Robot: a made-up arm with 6 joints. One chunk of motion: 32 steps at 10 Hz.
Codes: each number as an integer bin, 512 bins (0 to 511) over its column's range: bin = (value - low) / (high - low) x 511, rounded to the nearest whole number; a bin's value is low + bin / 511 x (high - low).
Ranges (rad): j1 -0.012..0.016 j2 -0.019..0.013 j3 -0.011..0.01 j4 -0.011..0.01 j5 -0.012..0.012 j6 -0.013..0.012
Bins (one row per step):
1: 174 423 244 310 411 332
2: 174 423 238 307 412 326
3: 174 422 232 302 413 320
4: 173 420 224 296 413 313
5: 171 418 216 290 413 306
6: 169 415 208 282 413 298
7: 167 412 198 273 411 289
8: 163 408 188 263 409 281
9: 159 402 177 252 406 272
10: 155 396 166 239 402 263
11: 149 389 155 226 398 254
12: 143 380 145 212 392 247
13: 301 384 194 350 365 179
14: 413 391 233 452 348 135
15: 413 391 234 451 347 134
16: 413 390 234 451 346 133
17: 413 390 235 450 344 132
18: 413 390 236 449 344 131
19: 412 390 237 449 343 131
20: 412 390 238 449 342 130
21: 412 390 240 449 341 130
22: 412 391 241 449 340 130
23: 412 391 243 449 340 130
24: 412 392 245 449 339 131
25: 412 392 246 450 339 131
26: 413 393 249 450 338 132
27: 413 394 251 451 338 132
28: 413 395 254 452 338 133
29: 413 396 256 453 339 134
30: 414 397 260 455 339 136
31: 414 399 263 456 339 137
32: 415 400 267 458 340 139
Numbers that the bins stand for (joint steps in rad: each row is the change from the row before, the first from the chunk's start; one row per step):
1: -0.00247 0.00749 -0.00097 0.00174 0.00730 0.00324
2: -0.00247 0.00749 -0.00122 0.00162 0.00735 0.00295
3: -0.00247 0.00743 -0.00147 0.00141 0.00740 0.00266
4: -0.00252 0.00730 -0.00179 0.00116 0.00740 0.00231
5: -0.00263 0.00718 -0.00212 0.00092 0.00740 0.00197
6: -0.00274 0.00699 -0.00245 0.00059 0.00740 0.00158
7: -0.00285 0.00680 -0.00286 0.00022 0.00730 0.00114
8: -0.00307 0.00655 -0.00327 -0.00019 0.00721 0.00075
9: -0.00329 0.00617 -0.00373 -0.00064 0.00707 0.00031
10: -0.00351 0.00580 -0.00418 -0.00118 0.00688 -0.00013
11: -0.00384 0.00536 -0.00463 -0.00171 0.00669 -0.00057
12: -0.00416 0.00480 -0.00504 -0.00229 0.00641 -0.00092
13: 0.00449 0.00505 -0.00303 0.00338 0.00514 -0.00424
14: 0.01063 0.00549 -0.00142 0.00758 0.00434 -0.00640
15: 0.01063 0.00549 -0.00138 0.00753 0.00430 -0.00644
16: 0.01063 0.00542 -0.00138 0.00753 0.00425 -0.00649
17: 0.01063 0.00542 -0.00134 0.00749 0.00416 -0.00654
18: 0.01063 0.00542 -0.00130 0.00745 0.00416 -0.00659
19: 0.01058 0.00542 -0.00126 0.00745 0.00411 -0.00659
20: 0.01058 0.00542 -0.00122 0.00745 0.00406 -0.00664
21: 0.01058 0.00542 -0.00114 0.00745 0.00402 -0.00664
22: 0.01058 0.00549 -0.00110 0.00745 0.00397 -0.00664
23: 0.01058 0.00549 -0.00101 0.00745 0.00397 -0.00664
24: 0.01058 0.00555 -0.00093 0.00745 0.00392 -0.00659
25: 0.01058 0.00555 -0.00089 0.00749 0.00392 -0.00659
26: 0.01063 0.00561 -0.00077 0.00749 0.00387 -0.00654
27: 0.01063 0.00567 -0.00068 0.00753 0.00387 -0.00654
28: 0.01063 0.00574 -0.00056 0.00758 0.00387 -0.00649
29: 0.01063 0.00580 -0.00048 0.00762 0.00392 -0.00644
30: 0.01068 0.00586 -0.00032 0.00770 0.00392 -0.00635
31: 0.01068 0.00599 -0.00019 0.00774 0.00392 -0.00630
32: 0.01074 0.00605 -0.00003 0.00782 0.00397 -0.00620

